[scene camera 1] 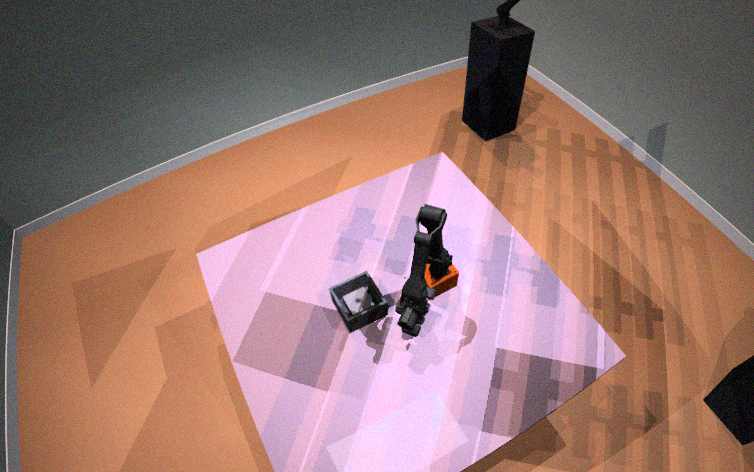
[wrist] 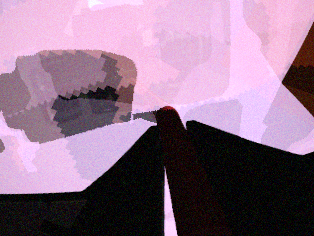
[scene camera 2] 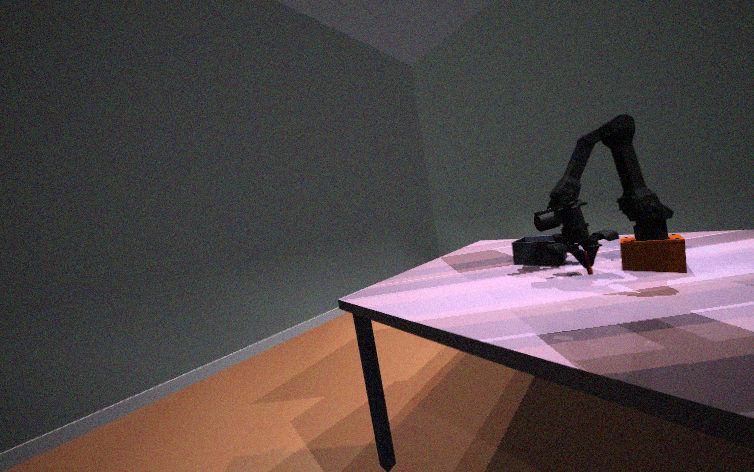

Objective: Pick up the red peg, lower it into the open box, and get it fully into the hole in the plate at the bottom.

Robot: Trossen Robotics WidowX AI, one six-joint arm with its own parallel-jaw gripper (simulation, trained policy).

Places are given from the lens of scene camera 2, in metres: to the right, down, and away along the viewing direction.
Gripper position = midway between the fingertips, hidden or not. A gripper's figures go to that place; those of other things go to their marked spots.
my gripper (scene camera 2: 588, 267): 0.70, 0.10, 0.75
dark box (scene camera 2: 528, 250): 0.63, 0.06, 0.95
